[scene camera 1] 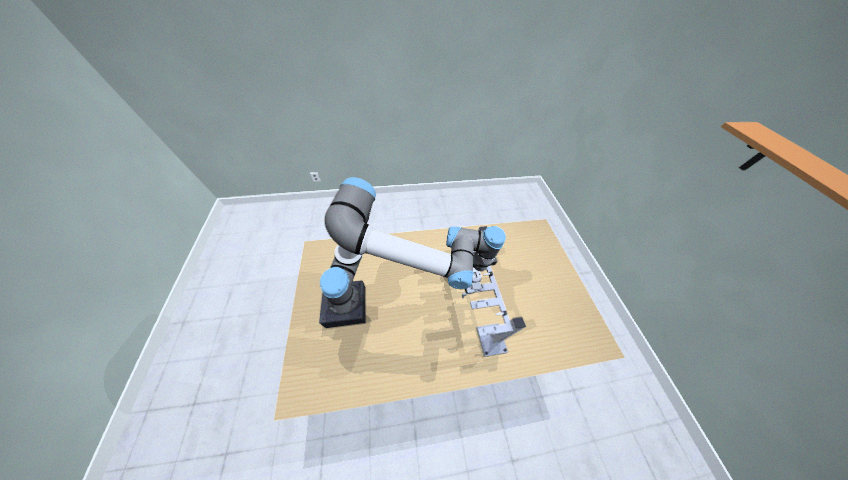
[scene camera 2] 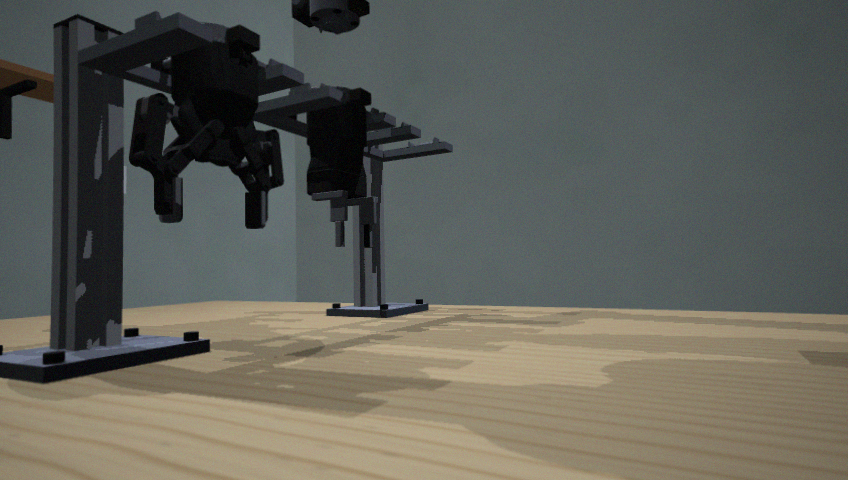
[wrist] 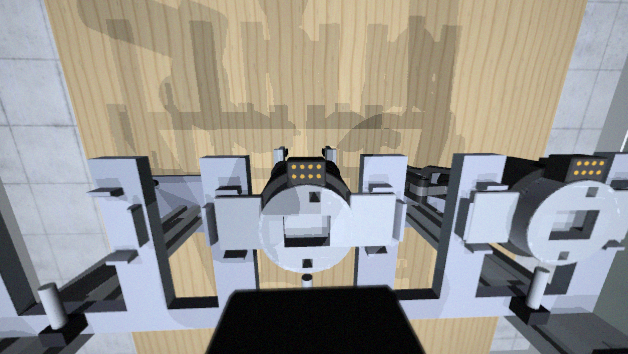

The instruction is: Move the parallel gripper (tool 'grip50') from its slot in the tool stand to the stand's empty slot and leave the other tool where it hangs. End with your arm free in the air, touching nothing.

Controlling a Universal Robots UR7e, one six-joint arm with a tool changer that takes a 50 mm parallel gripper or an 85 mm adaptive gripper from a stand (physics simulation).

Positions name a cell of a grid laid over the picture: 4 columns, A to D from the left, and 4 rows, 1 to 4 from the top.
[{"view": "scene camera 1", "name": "tool stand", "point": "C3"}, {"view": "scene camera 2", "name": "adaptive gripper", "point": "B1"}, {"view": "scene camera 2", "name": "parallel gripper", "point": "B2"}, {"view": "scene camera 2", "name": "tool stand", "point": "A1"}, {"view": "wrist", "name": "adaptive gripper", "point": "D3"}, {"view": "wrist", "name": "parallel gripper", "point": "B3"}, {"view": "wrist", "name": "tool stand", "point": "A3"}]
